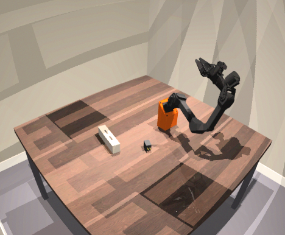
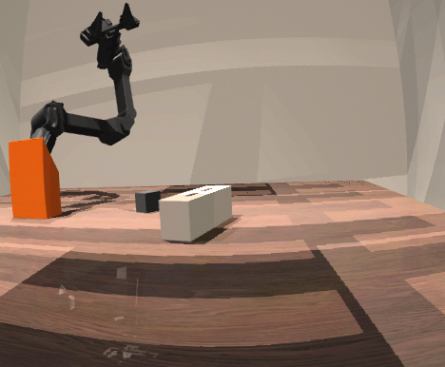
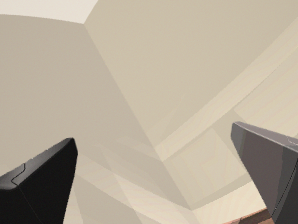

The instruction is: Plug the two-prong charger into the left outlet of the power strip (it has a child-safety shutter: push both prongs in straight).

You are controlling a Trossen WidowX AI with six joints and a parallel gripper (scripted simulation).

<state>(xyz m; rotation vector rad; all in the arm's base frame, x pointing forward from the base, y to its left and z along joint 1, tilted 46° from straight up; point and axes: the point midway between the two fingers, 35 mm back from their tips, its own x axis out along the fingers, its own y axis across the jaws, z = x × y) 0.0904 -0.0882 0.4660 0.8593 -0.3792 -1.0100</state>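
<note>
The charger lies 17 cm ahead of my gripper tip, 12 cm to the right of it and 53 cm below it.
</note>
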